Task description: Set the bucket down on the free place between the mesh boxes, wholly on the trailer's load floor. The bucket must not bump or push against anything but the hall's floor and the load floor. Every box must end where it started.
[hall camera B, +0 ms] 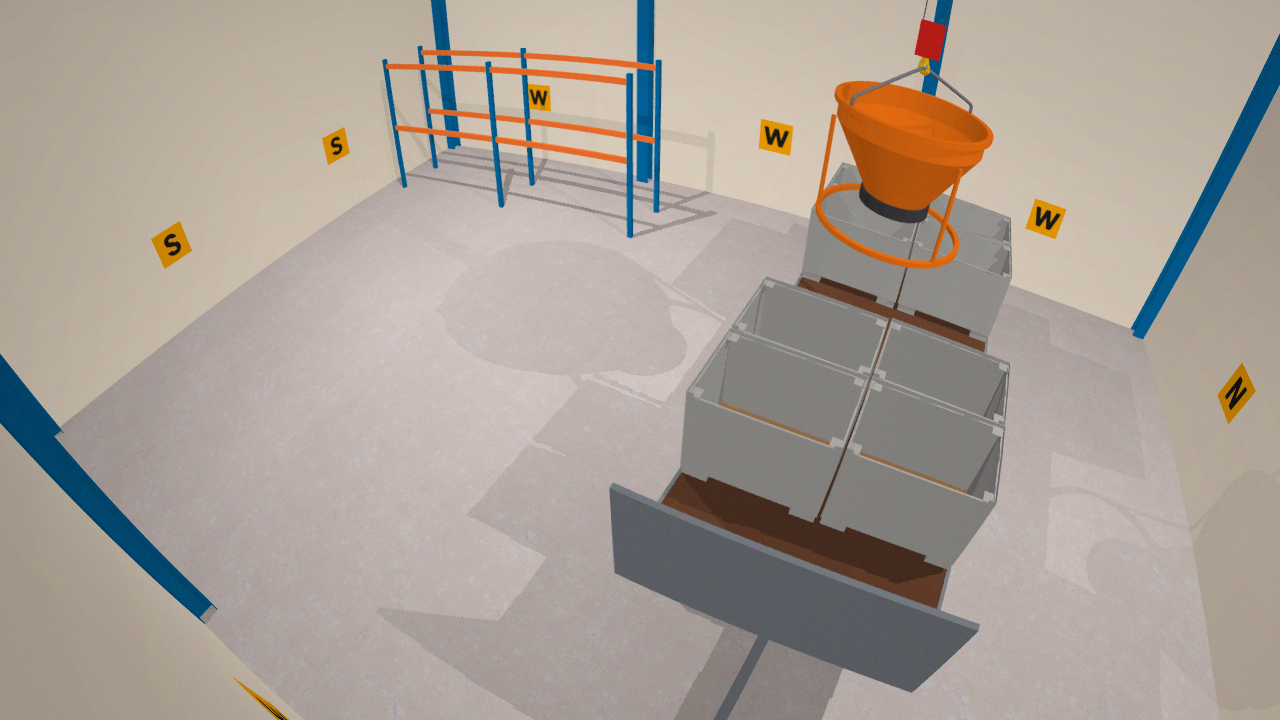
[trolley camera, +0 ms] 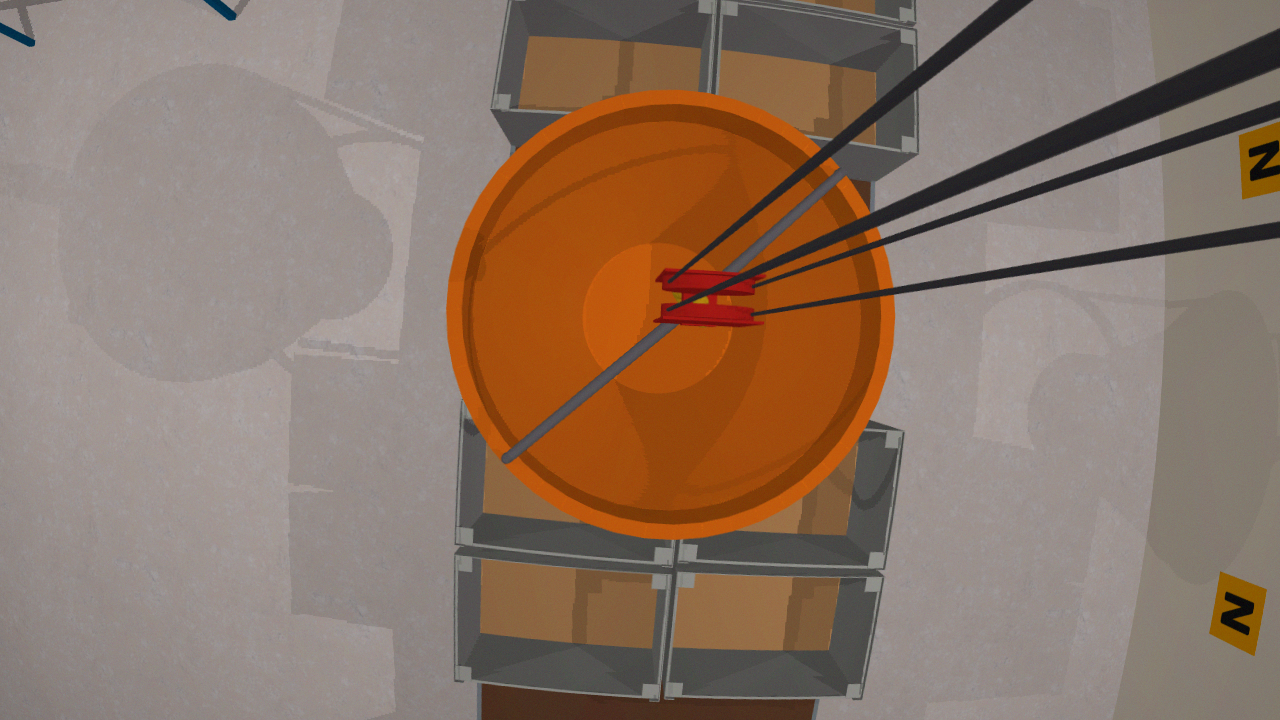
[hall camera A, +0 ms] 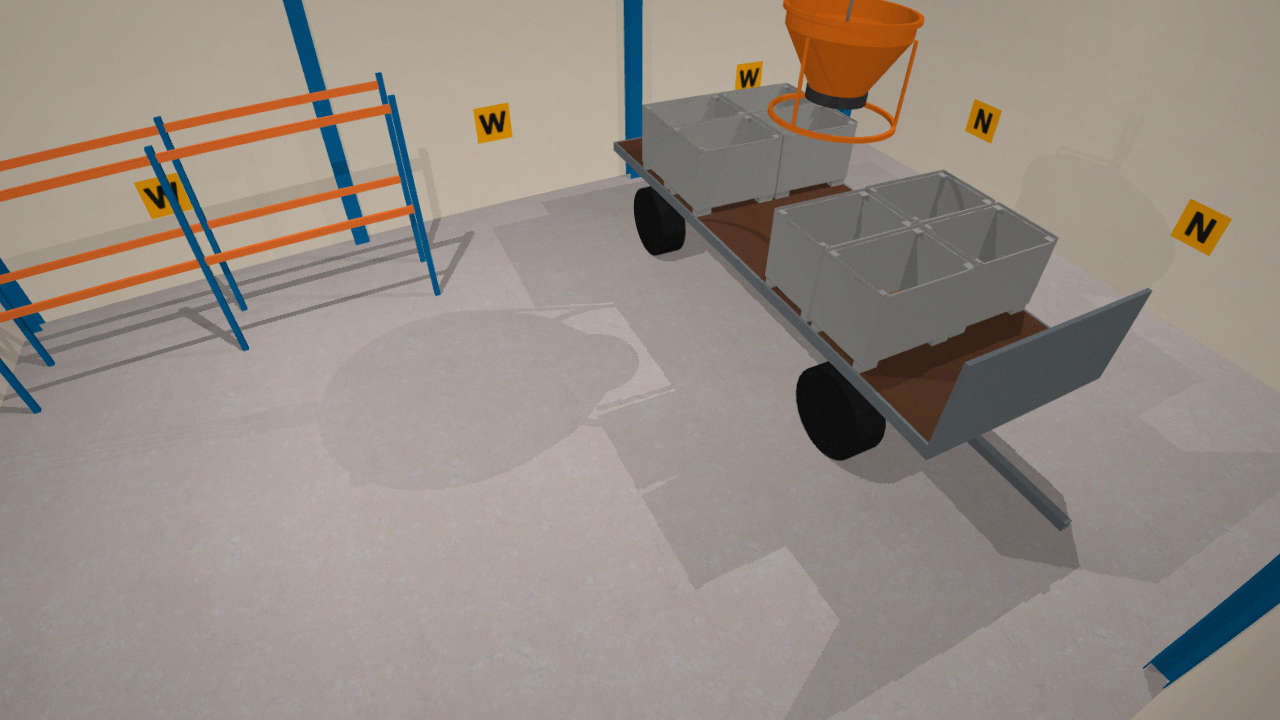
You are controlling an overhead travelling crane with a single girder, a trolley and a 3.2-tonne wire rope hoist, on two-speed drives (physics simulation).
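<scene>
The orange bucket [hall camera A: 836, 53] [hall camera B: 904, 152] [trolley camera: 554, 223] hangs upright, its foot ring in the air. My hook [hall camera B: 924, 68], under the red block, holds its bail; in the trolley view the block [trolley camera: 708, 313] hides most of the hook. From above, the bucket covers the gap between the two groups of grey mesh boxes. It overlaps in view the far group [hall camera A: 716, 170] [hall camera B: 955, 291] [trolley camera: 617, 17] and more of the near group [hall camera A: 921, 308] [hall camera B: 760, 447] [trolley camera: 572, 677]. The trailer's brown load floor [hall camera A: 733, 234] [hall camera B: 921, 588] [trolley camera: 644, 704] shows between the groups in hall camera A.
The trailer's grey headboard [hall camera A: 1038, 376] [hall camera B: 787, 591] stands up beyond the near boxes, with the drawbar [hall camera A: 1020, 483] below it. A blue and orange rack [hall camera A: 201, 250] [hall camera B: 630, 152] stands by the wall marked W. The wall marked N is beyond the trailer's other side.
</scene>
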